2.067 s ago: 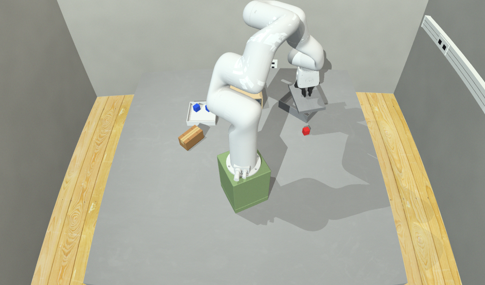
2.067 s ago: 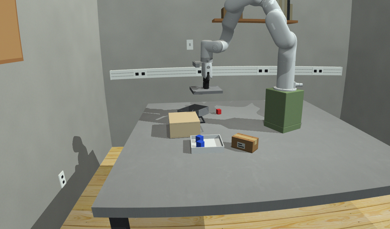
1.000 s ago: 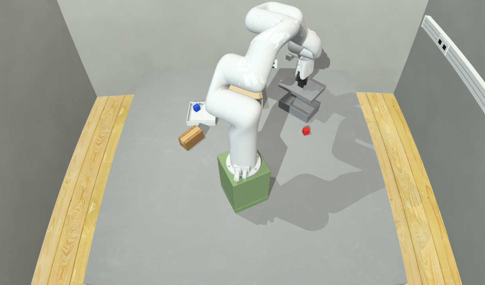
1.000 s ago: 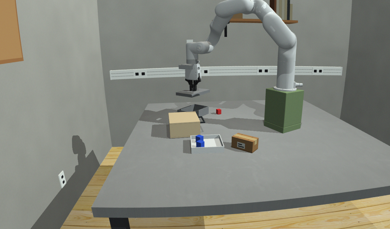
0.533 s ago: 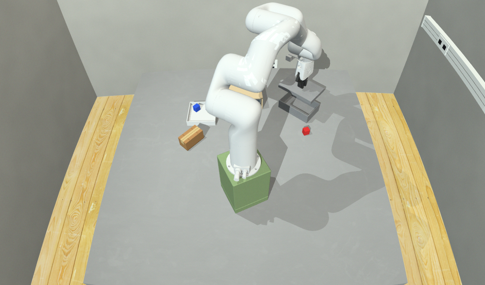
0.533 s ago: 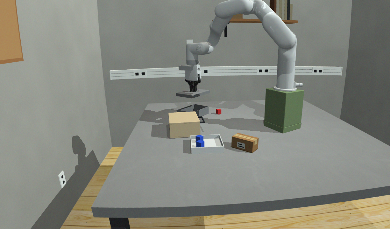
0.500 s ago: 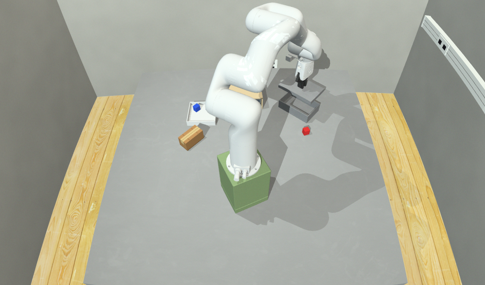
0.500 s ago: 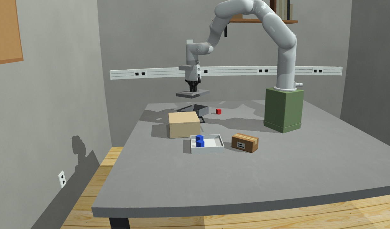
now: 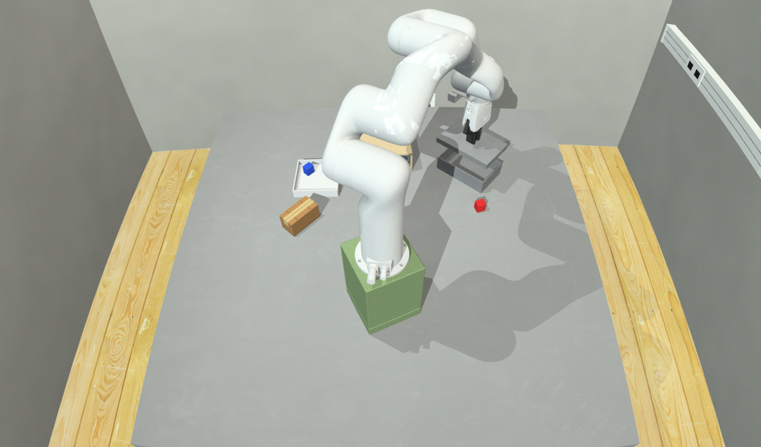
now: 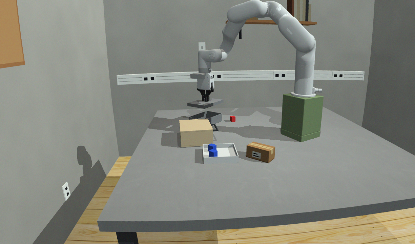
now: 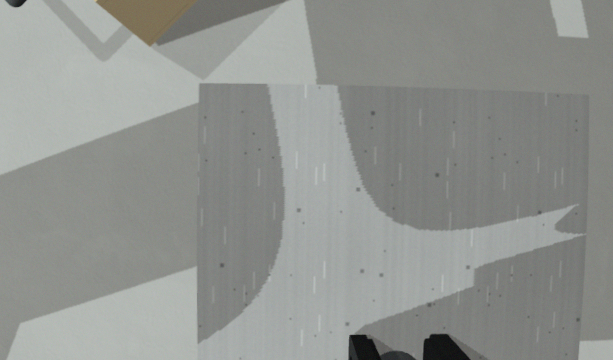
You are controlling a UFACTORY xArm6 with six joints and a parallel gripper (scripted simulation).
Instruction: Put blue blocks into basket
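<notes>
Right now the dark metal box is 13 cm below my hand. Also, from my hand: light wooden cabinet 30 cm to the left, 12 cm below, 2 cm ahead; then grey metal lid 3 cm below; then red block 16 cm behind, 14 cm below, 4 cm to the right.
</notes>
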